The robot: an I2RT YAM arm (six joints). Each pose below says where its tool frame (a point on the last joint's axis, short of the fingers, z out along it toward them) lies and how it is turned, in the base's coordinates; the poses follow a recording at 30 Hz.
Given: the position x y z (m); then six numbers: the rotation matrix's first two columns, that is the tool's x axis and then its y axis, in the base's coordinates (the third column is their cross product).
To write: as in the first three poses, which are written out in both.
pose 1, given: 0.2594 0.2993 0.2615 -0.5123 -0.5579 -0.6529 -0.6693 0.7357 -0.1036
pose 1, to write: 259.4 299.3 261.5 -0.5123 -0.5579 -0.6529 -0.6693 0.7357 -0.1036
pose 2, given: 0.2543 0.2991 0.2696 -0.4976 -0.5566 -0.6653 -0.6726 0.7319 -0.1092
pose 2, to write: 254.3 299.1 269.6 -0.4976 -0.5566 -0.6653 -0.6726 0.7319 -0.1092
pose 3, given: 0.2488 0.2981 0.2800 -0.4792 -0.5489 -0.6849 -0.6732 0.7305 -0.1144
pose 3, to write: 248.8 298.1 280.0 -0.4792 -0.5489 -0.6849 -0.6732 0.7305 -0.1144
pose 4, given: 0.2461 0.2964 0.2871 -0.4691 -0.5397 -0.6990 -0.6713 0.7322 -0.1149
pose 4, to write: 246.1 296.4 287.1 -0.4691 -0.5397 -0.6990 -0.6713 0.7322 -0.1149
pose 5, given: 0.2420 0.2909 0.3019 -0.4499 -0.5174 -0.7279 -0.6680 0.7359 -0.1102
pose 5, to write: 242.0 290.9 301.9 -0.4499 -0.5174 -0.7279 -0.6680 0.7359 -0.1102
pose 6, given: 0.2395 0.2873 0.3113 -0.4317 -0.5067 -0.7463 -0.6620 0.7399 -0.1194
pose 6, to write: 239.5 287.3 311.3 -0.4317 -0.5067 -0.7463 -0.6620 0.7399 -0.1194
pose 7, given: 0.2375 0.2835 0.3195 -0.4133 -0.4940 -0.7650 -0.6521 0.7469 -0.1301
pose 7, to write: 237.5 283.5 319.5 -0.4133 -0.4940 -0.7650 -0.6521 0.7469 -0.1301
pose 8, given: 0.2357 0.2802 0.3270 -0.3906 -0.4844 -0.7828 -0.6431 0.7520 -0.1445
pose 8, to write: 235.7 280.2 327.0 -0.3906 -0.4844 -0.7828 -0.6431 0.7520 -0.1445
